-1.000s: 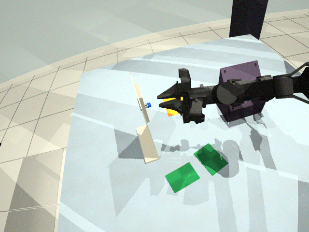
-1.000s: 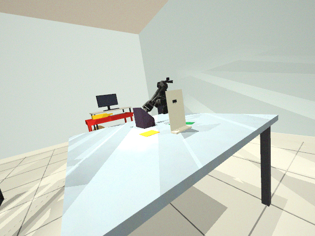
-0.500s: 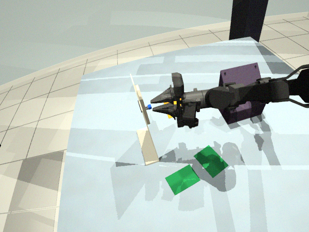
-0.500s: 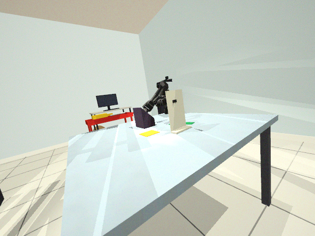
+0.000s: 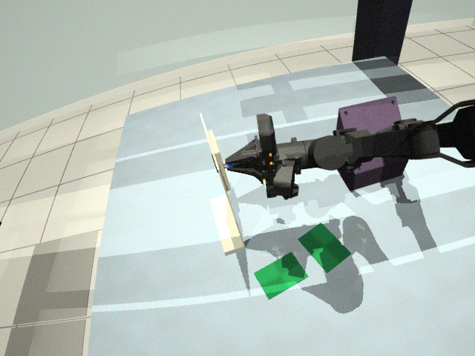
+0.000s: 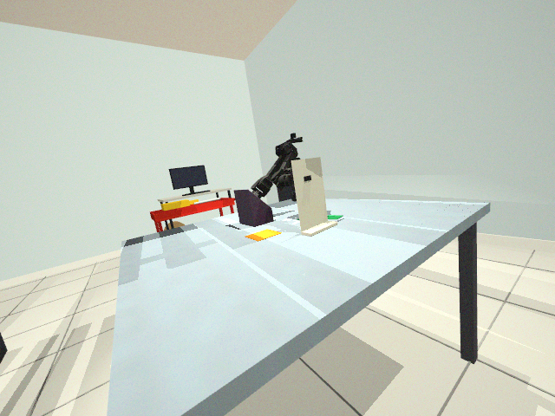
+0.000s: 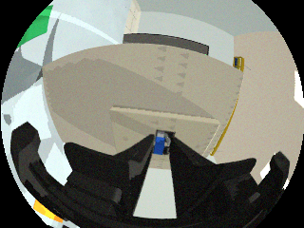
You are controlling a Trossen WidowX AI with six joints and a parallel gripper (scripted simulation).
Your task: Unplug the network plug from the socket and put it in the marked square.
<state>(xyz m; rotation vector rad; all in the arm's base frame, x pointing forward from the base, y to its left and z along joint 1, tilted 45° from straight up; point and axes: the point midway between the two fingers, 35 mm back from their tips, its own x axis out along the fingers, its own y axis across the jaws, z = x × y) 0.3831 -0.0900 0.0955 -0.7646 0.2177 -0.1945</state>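
My gripper tip is now 150 mm past the orange square patch, 150 mm to the left of it and 210 mm above it. From my gripper tip the other things lie so: blue network plug (right at my gripper tip); beige panel (20 mm ahead, 10 mm to the right, 80 mm below).
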